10 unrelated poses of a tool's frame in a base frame.
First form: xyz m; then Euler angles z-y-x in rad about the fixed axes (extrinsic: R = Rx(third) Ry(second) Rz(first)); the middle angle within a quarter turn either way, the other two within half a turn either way.
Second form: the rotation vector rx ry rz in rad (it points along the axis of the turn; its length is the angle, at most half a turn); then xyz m. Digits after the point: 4 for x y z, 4 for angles.
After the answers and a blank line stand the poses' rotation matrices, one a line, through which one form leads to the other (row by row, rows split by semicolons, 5 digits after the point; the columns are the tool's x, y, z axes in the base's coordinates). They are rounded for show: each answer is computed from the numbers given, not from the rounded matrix.
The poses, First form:
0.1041 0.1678 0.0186 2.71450 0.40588 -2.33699
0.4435 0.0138 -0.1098 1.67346 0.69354 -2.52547
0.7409 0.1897 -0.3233 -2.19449 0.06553 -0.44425
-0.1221 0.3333 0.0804 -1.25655 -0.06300 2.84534
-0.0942 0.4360 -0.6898 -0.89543 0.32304 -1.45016
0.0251 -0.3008 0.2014 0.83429 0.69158 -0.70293
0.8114 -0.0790 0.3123 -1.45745 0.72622 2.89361
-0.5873 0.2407 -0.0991 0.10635 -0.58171 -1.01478
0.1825 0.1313 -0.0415 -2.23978 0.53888 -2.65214
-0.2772 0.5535 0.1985 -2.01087 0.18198 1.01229
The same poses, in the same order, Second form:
-0.3081 2.4280 0.9076 0.1041 0.1678 0.0186
-1.3062 1.8312 -0.0130 0.4435 0.0138 -0.1098
-0.3203 -0.4509 -2.1649 0.7409 0.1897 -0.3233
2.3709 1.7054 -0.3306 -0.1221 0.3333 0.0804
-1.4767 -0.4021 -0.9565 -0.0942 0.4360 -0.6898
-0.3516 0.8877 0.5282 0.0251 -0.3008 0.2014
1.7412 1.7089 0.4885 0.8114 -0.0790 0.3123
-1.0149 -0.4788 0.3898 -0.5873 0.2407 -0.0991
1.3523 2.3631 0.9374 0.1825 0.1313 -0.0415
0.4625 1.0871 -1.7187 -0.2772 0.5535 0.1985

-0.83623 -0.38057 0.39483; -0.02828 0.74896 0.66201; -0.54765 0.54243 -0.63706
-0.07881 -0.76494 0.63926; -0.77397 0.45111 0.44438; -0.62830 -0.45975 -0.62759
-0.58278 0.80998 0.06548; -0.71650 -0.55019 0.42886; 0.38340 0.20301 0.90100
0.30849 0.94914 -0.06296; 0.90392 -0.31311 -0.29136; -0.29625 0.03297 -0.95454
0.59285 0.74011 0.31745; -0.29095 -0.17073 0.94138; 0.75092 -0.65046 0.11412
0.51737 -0.57061 0.63775; 0.28828 0.81790 0.49793; -0.80574 -0.07376 0.58766
0.08457 0.74289 0.66405; 0.98162 0.05230 -0.18352; -0.17107 0.66737 -0.72482
0.83080 -0.08869 -0.54945; 0.52008 0.47529 0.70966; 0.19821 -0.87535 0.44100
-0.53230 0.67328 0.51318; 0.84198 0.35811 0.40352; 0.08791 0.64687 -0.75751
-0.41897 0.88978 0.18098; -0.54481 -0.08690 -0.83404; -0.72639 -0.44804 0.52117

